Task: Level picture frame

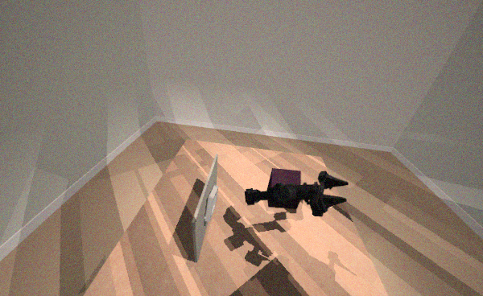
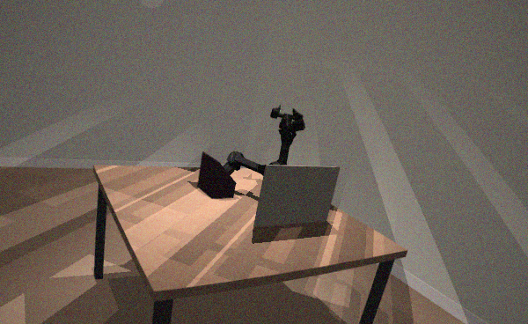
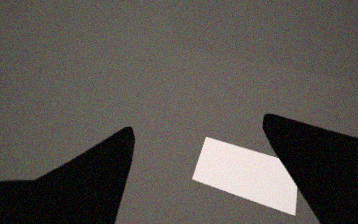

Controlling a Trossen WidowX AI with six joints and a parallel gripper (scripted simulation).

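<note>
The picture frame lies 47 cm ahead of my gripper tip, 36 cm below it and 24 cm to the right of it. The rest, counted from my gripper tip: grey wall panel 48 cm ahead, 37 cm below, 24 cm to the right.
</note>
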